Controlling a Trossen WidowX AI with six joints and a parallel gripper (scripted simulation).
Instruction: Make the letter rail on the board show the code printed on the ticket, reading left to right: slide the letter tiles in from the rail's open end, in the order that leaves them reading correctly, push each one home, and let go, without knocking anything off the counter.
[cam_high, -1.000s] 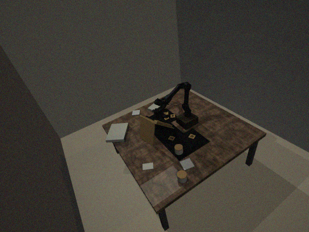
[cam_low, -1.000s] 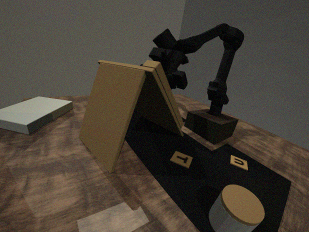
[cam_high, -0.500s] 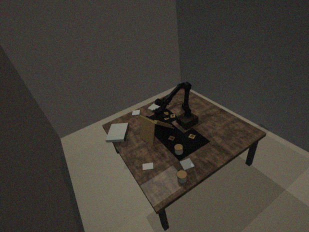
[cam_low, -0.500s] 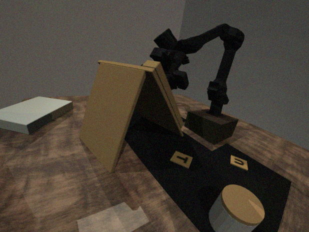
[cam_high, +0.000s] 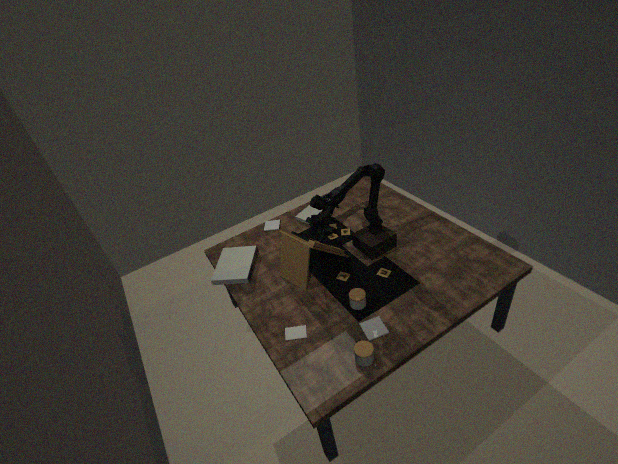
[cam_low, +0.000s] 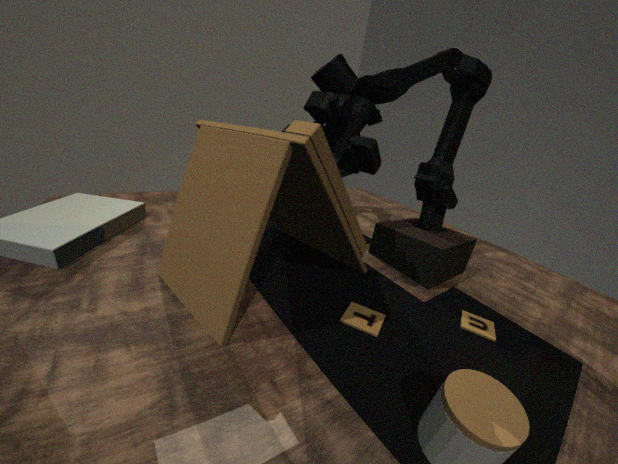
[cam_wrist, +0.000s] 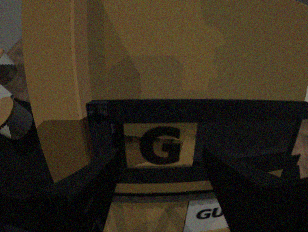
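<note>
Right now the tan tile marked g is 10 mm below my gripper tip and 10 mm ahead of it. From my gripper tip the other things lie so: white ticket (80 mm to the right, 80 mm below, 40 mm behind); tile marked t (170 mm below, 160 mm to the left, 40 mm behind); black mat (180 mm below, 150 mm behind, 60 mm to the left).
</note>
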